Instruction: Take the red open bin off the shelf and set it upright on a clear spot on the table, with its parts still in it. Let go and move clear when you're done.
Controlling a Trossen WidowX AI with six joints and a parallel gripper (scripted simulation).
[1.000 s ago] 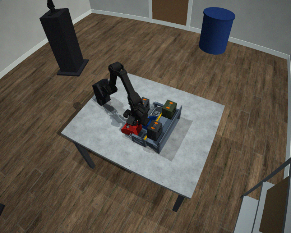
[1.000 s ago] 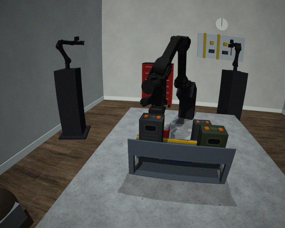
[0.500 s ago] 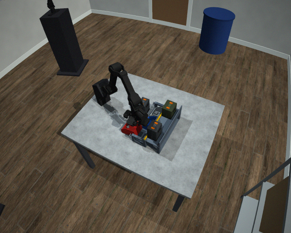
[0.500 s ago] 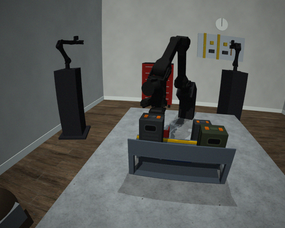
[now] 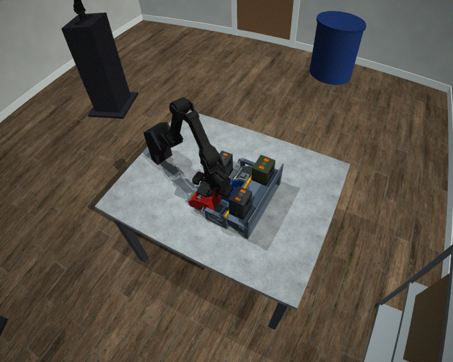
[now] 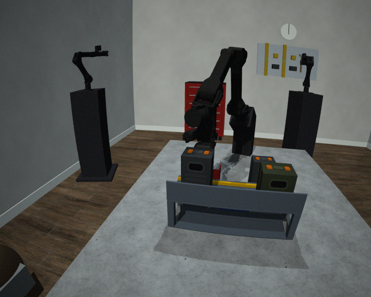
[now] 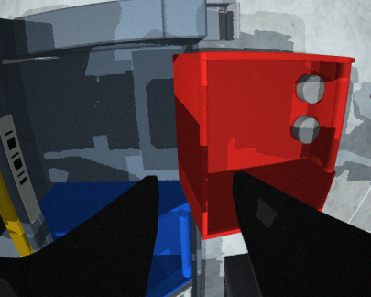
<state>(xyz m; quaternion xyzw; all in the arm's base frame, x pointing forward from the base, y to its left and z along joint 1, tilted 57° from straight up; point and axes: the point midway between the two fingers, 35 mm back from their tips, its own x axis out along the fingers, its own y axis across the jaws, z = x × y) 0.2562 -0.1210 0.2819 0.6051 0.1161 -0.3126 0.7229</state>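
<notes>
Now: the red open bin 10 cm below my hand, 6 cm behind it and 2 cm to the left of it. From my hand the other things lie so: yellow rail 14 cm ahead, 7 cm to the left, 5 cm below; then grey bin 19 cm to the left, 14 cm ahead, 11 cm below; then blue bin 11 cm below, 10 cm ahead, 8 cm to the left.
</notes>
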